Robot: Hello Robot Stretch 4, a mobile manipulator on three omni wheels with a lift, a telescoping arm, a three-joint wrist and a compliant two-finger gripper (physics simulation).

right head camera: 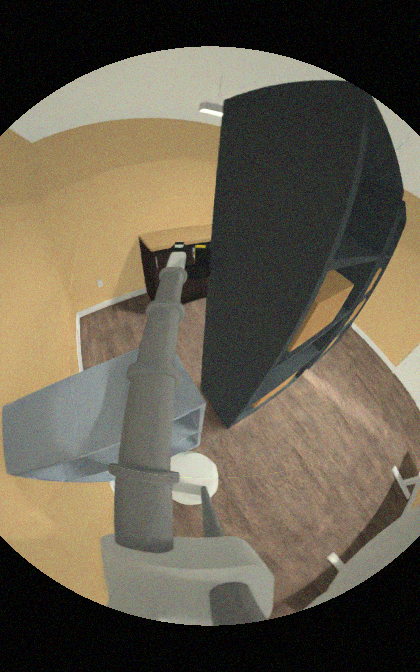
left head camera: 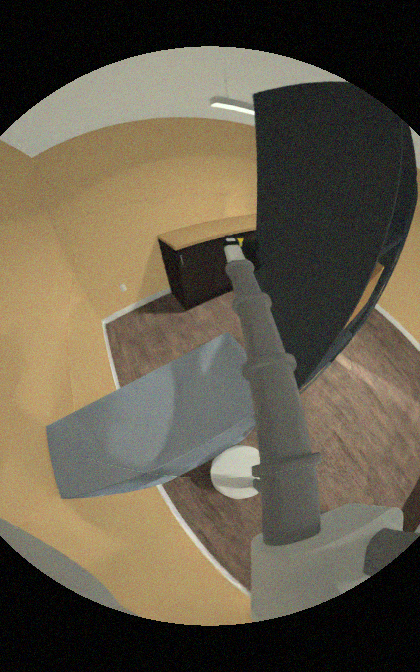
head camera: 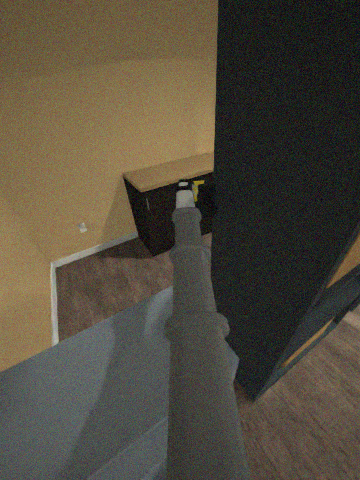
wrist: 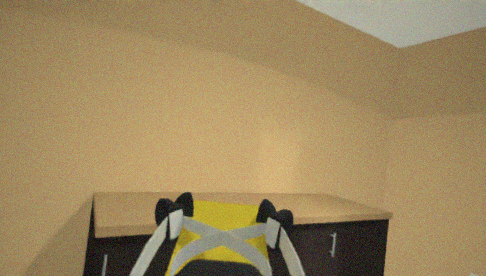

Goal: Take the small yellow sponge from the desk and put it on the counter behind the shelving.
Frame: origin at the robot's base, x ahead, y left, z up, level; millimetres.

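Where they show: gripper, fingertip midpoint: (head camera: 198,182) (wrist: 225,211).
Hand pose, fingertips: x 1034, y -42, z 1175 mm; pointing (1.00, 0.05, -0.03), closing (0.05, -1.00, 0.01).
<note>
After its pixels a point has its place.
The small yellow sponge (wrist: 227,215) @[y -45, x 1008, z 1178 mm] (head camera: 198,183) @[y -41, x 1008, z 1178 mm] (left head camera: 240,241) (right head camera: 200,246) is held between the black pads of my gripper (wrist: 225,211) @[y -42, x 1034, z 1175 mm], which is shut on it. The arm reaches out toward the wooden-topped counter (head camera: 155,176) @[y 330, x 2074, z 881 mm] (left head camera: 200,232) (right head camera: 170,238) (wrist: 125,215) @[y 410, x 1935, z 881 mm] with dark cabinet fronts. In the head views the sponge shows against the dark front, close below the top's near edge; the exact gap is hard to tell. The tall dark shelving (head camera: 285,175) @[y -224, x 564, z 1351 mm] (left head camera: 325,200) (right head camera: 270,225) stands right of the arm and hides the counter's right part.
A low blue-grey cabinet (head camera: 105,380) @[y 235, x 243, z 1031 mm] (left head camera: 150,415) (right head camera: 65,420) stands under and left of the arm. A white round disc (left head camera: 232,472) (right head camera: 202,477) is on the floor near my base. Tan walls meet behind the counter. Part of a table with white legs shows at the right head view's lower right.
</note>
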